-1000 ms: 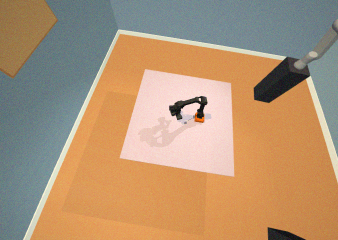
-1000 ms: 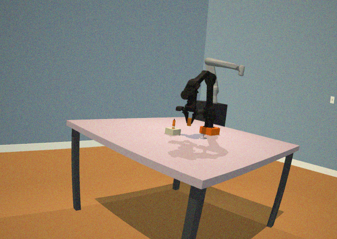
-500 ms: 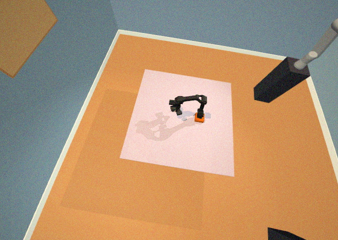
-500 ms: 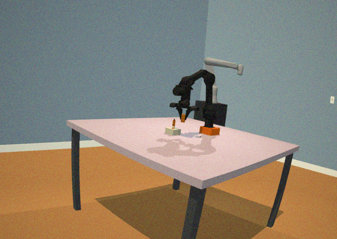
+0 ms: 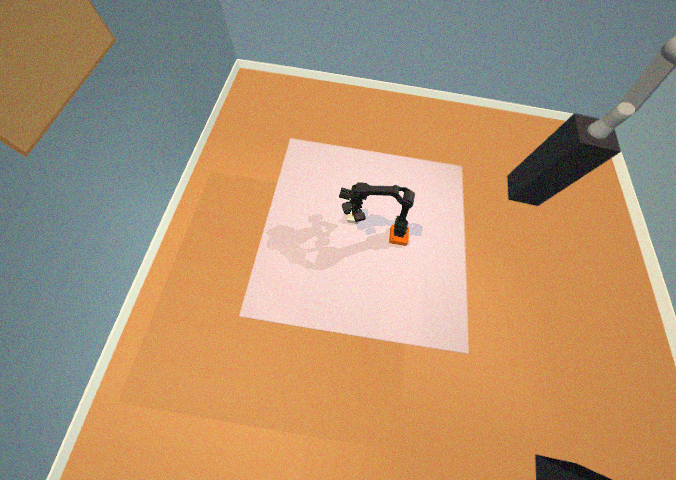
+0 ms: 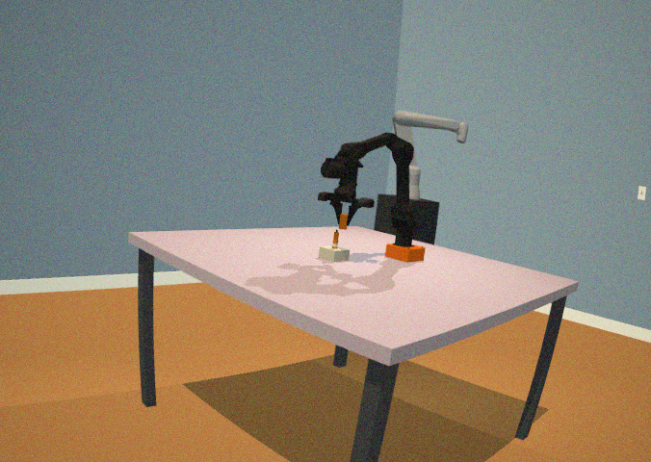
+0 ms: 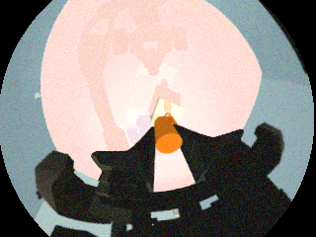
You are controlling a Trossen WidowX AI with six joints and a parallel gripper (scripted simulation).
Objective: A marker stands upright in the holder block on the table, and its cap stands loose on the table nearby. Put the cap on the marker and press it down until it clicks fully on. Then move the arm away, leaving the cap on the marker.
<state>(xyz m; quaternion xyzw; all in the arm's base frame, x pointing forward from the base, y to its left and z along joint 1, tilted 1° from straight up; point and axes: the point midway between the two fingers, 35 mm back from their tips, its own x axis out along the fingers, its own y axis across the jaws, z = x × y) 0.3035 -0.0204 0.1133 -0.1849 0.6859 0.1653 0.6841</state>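
The orange marker is 3 cm to the right of my gripper tip and 5 cm below it. The rest, counted from my gripper tip: orange cap: 1 cm above; cream holder block: 3 cm to the right, 11 cm below.
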